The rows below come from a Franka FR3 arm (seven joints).
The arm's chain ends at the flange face. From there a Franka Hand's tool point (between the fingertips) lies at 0.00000 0.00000 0.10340 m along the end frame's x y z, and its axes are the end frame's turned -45 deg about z.
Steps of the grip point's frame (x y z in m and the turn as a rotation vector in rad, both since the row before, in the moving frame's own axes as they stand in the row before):
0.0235, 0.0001, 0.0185, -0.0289, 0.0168, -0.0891
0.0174, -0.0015, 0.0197, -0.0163, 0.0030, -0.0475
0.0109, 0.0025, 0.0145, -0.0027, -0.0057, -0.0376
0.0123, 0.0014, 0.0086, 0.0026, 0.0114, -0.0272
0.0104, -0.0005, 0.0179, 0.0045, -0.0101, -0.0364
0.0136, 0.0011, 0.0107, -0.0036, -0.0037, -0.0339
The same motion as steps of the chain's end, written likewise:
0.0133, -0.0173, 0.0186, -0.0086, 0.0323, -0.0891
0.0098, -0.0143, 0.0197, -0.0094, 0.0136, -0.0475
0.0097, -0.0066, 0.0145, -0.0059, -0.0021, -0.0376
0.0091, -0.0067, 0.0086, 0.0099, 0.0062, -0.0272
0.0081, -0.0081, 0.0179, -0.0040, -0.0103, -0.0364
0.0104, -0.0094, 0.0107, -0.0052, -0.0001, -0.0339

